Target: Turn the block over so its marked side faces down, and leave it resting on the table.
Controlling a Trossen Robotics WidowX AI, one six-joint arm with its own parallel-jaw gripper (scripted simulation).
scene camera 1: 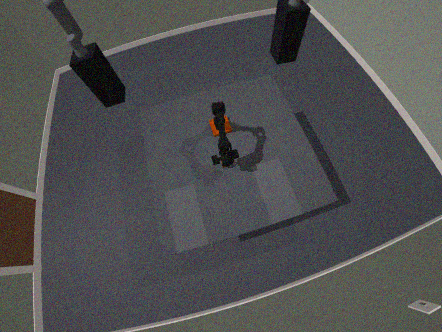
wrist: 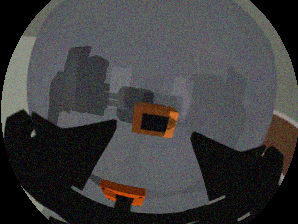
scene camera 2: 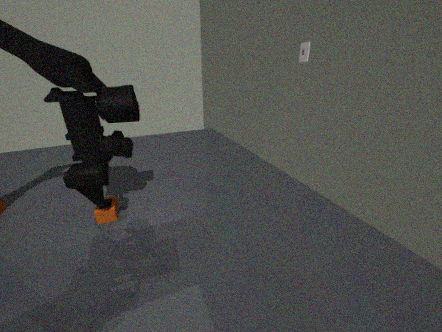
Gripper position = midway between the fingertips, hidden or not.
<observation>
The gripper (scene camera 2: 103, 195) is open, holding nothing. Further things: a block (wrist: 148, 119).
The gripper also shows in the wrist view (wrist: 155, 130).
</observation>
